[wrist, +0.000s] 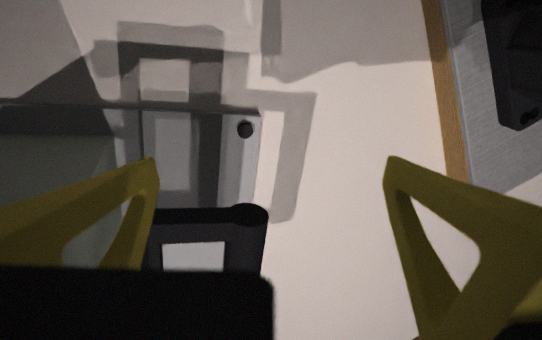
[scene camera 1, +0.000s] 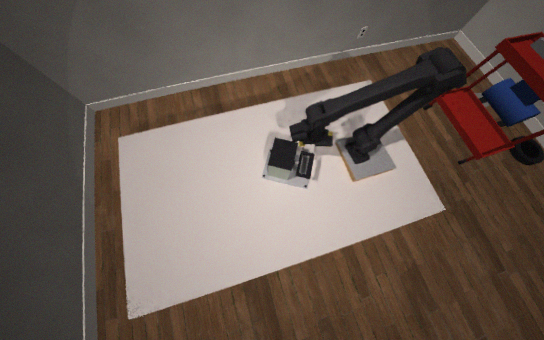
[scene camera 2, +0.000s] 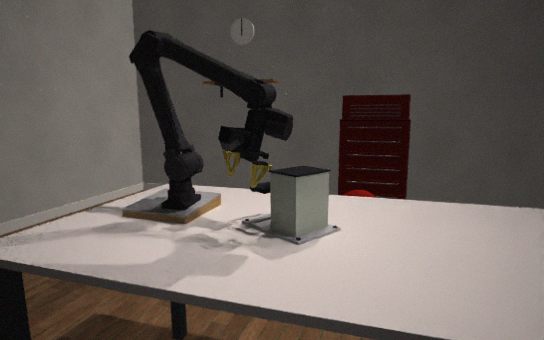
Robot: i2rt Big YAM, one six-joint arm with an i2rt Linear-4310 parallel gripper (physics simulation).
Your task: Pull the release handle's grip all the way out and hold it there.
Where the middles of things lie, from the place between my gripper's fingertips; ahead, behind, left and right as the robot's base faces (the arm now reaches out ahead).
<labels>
Right now the grey base plate (scene camera 2: 263, 223) is 14 cm ahead of my hand, 3 cm to the left of it and 13 cm below it.
</labels>
